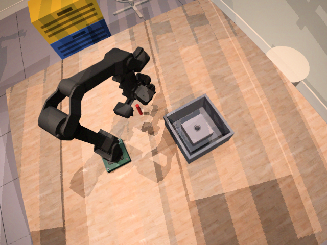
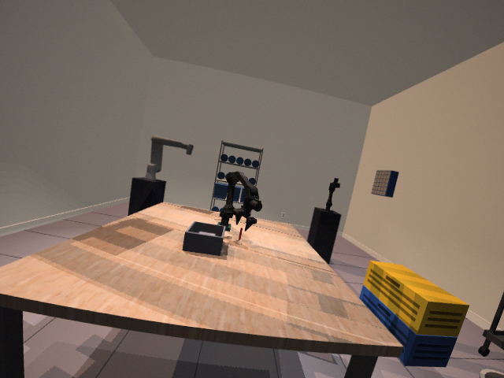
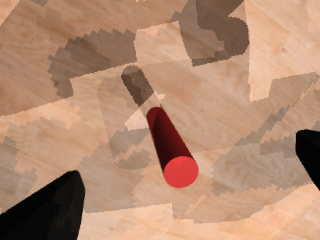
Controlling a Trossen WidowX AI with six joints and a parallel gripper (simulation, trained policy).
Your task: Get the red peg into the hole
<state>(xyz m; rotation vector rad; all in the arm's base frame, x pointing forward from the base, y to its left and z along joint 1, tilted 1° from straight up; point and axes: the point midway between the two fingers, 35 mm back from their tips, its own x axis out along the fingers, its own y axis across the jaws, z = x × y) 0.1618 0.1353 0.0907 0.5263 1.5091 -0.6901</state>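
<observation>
Right now my gripper tip is 40 mm above the red peg and 10 mm to the right of it. Also, from my gripper tip: grey plate (190 mm ahead, 170 mm to the right, 30 mm below); then box (190 mm ahead, 170 mm to the right, 50 mm below).
</observation>
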